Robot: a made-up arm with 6 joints. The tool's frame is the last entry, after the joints.
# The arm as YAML. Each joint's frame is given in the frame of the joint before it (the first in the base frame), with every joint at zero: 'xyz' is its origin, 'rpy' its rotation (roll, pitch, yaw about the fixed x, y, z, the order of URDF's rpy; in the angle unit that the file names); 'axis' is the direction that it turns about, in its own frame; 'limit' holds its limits. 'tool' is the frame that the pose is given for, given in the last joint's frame.
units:
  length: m
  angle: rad
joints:
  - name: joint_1
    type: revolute
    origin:
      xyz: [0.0, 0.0, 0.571]
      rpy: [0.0, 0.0, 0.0]
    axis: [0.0, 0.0, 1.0]
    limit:
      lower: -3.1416
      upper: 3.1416
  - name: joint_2
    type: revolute
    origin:
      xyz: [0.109, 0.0, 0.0]
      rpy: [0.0, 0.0, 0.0]
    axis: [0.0, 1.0, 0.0]
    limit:
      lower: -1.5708
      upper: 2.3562
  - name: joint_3
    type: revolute
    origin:
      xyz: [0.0, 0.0, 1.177]
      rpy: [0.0, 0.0, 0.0]
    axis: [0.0, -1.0, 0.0]
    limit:
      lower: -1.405
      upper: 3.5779
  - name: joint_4
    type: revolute
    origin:
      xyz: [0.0, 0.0, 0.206]
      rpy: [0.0, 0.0, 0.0]
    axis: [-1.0, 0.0, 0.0]
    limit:
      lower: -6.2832
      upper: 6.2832
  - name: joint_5
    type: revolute
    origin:
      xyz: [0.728, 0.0, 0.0]
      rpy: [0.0, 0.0, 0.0]
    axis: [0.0, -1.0, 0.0]
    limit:
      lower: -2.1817
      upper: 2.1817
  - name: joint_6
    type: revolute
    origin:
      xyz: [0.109, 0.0, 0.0]
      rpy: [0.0, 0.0, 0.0]
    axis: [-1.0, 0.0, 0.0]
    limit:
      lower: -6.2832
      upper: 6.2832
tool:
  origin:
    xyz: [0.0, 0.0, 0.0]
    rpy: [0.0, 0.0, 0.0]
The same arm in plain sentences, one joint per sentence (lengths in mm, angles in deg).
The arm has six revolute joints in a row. What follows holds with every joint at zero, and every direction is one of the base frame's.
Joint 1 lies 571 mm along +z from the base frame's origin and turns about +z, from -180 to 180 deg.
Joint 2 lies 109 mm along +x from joint 1 and turns about +y, from -90 to 135 deg.
Joint 3 lies 1177 mm along +z from joint 2 and turns about -y, from -80.5 to 205 deg.
Joint 4 lies 206 mm along +z from joint 3 and turns about -x, from -360 to 360 deg.
Joint 5 lies 728 mm along +x from joint 4 and turns about -y, from -125 to 125 deg.
Joint 6 lies 109 mm along +x from joint 5 and turns about -x, from -360 to 360 deg.
The tool frame, which is the frame that the pose is given for, lies at the same point as joint 6; its axes are parallel to the base frame's.

